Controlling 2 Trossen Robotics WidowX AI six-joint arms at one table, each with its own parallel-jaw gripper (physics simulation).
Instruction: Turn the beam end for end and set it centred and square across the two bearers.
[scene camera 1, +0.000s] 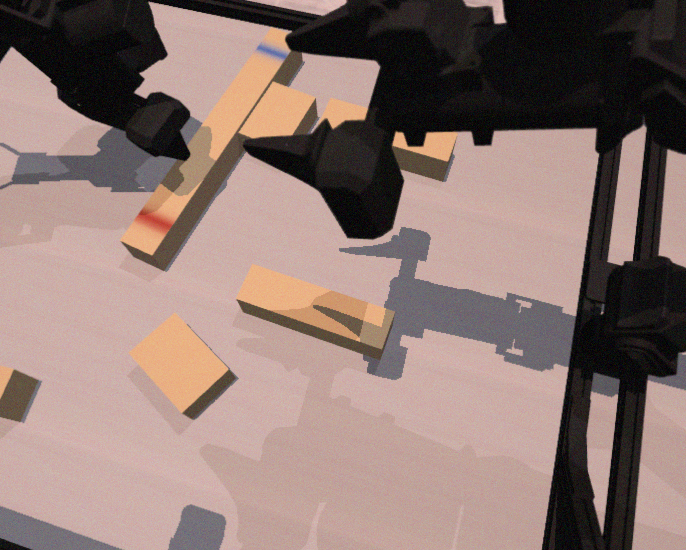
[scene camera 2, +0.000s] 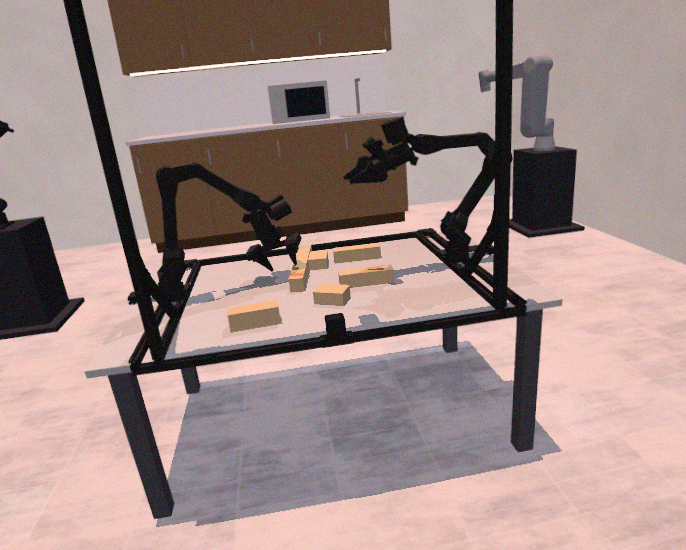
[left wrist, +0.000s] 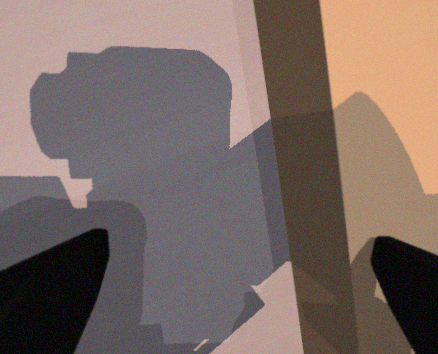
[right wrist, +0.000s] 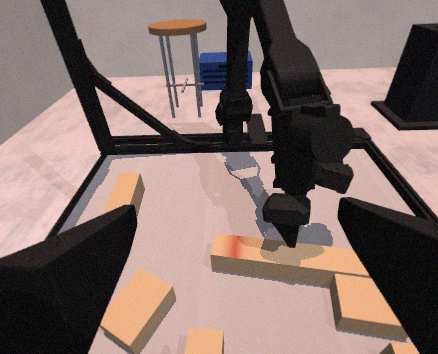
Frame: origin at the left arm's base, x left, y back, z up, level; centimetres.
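Seen in the pictures: left gripper, fingertip midpoint: (scene camera 2: 284, 267) (left wrist: 243, 246) (right wrist: 295, 231); right gripper, fingertip midpoint: (scene camera 1: 267, 92) (scene camera 2: 346, 180) (right wrist: 237, 210); left arm's base, link origin: (scene camera 2: 173, 298) (right wrist: 232, 139); right arm's base, link origin: (scene camera 1: 613, 348) (scene camera 2: 458, 258).
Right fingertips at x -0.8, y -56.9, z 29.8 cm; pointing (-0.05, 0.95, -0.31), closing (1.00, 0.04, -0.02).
Observation:
Pixels of each thing's top centre, then the offset from my right fingertips to it.
- long beam, top centre: (left wrist: 391, 88) (scene camera 1: 217, 130) (right wrist: 325, 257) (scene camera 2: 301, 259) dx +14.3, dy +15.9, dz -27.3 cm
- nearer, top centre: (scene camera 1: 314, 305) (scene camera 2: 365, 269) dx -4.3, dy -2.7, dz -27.3 cm
- further block, top centre: (right wrist: 122, 192) (scene camera 2: 252, 307) dx -22.5, dy +31.3, dz -26.7 cm
The long beam (scene camera 1: 231, 108) (scene camera 2: 297, 281) (left wrist: 370, 60) (right wrist: 270, 267) lies flat on the table, its red-banded end toward the front and its blue-banded end at the back in scene camera 1. Two long plain blocks, one nearer (scene camera 1: 274, 286) (scene camera 2: 360, 277) and one farther back (scene camera 1: 435, 146) (scene camera 2: 357, 252), look like the bearers and lie apart from the beam. My left gripper (scene camera 2: 283, 265) (left wrist: 243, 246) is open and empty above the beam's side edge, one finger over its top, the other over the table. My right gripper (scene camera 1: 266, 91) (right wrist: 237, 210) is open, empty and high.
A short block (scene camera 1: 280, 111) (scene camera 2: 318, 259) (right wrist: 367, 300) lies close beside the beam. Another short block (scene camera 1: 183, 363) (scene camera 2: 330, 294) (right wrist: 140, 310) lies nearer the front. A further block (scene camera 1: 20, 395) (scene camera 2: 253, 316) (right wrist: 125, 190) is at the front left. A black frame (scene camera 2: 274, 347) borders the table.

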